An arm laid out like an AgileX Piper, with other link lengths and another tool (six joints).
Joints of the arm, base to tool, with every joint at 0 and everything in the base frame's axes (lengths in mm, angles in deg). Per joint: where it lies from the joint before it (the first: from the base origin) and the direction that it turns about. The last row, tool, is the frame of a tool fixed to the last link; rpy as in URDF.
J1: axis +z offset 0 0 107
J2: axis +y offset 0 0 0
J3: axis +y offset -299.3 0 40.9
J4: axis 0.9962 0 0.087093 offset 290 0 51.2
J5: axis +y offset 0 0 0
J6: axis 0.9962 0 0.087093 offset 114.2 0 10
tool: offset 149.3 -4 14.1 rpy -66.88 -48.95 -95.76
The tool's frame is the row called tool.
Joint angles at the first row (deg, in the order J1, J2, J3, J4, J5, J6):
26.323 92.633 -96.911 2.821 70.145 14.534
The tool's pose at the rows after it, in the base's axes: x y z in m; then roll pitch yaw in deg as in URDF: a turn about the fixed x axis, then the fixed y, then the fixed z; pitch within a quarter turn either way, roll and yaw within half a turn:
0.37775 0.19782 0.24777 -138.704 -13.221 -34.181
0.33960 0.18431 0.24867 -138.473 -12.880 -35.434
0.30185 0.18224 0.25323 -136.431 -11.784 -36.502
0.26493 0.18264 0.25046 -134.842 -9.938 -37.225
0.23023 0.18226 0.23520 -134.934 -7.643 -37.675
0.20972 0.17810 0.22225 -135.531 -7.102 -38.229
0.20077 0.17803 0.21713 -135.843 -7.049 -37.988
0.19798 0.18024 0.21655 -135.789 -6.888 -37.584
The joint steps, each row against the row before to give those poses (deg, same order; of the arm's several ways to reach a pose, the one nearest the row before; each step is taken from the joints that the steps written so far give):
0.893 -7.834 8.150 -1.145 0.082 2.861
1.426 -7.561 7.234 -0.967 0.228 2.829
2.682 -7.171 5.740 -0.059 0.013 3.796
3.516 -6.451 5.571 -0.063 -0.001 4.568
4.287 -5.318 5.995 -0.587 0.001 5.396
3.780 -3.440 4.142 -1.962 0.059 4.681
2.280 -1.214 1.498 -1.073 0.119 2.167
0.801 -0.150 0.196 -0.050 -0.059 0.442

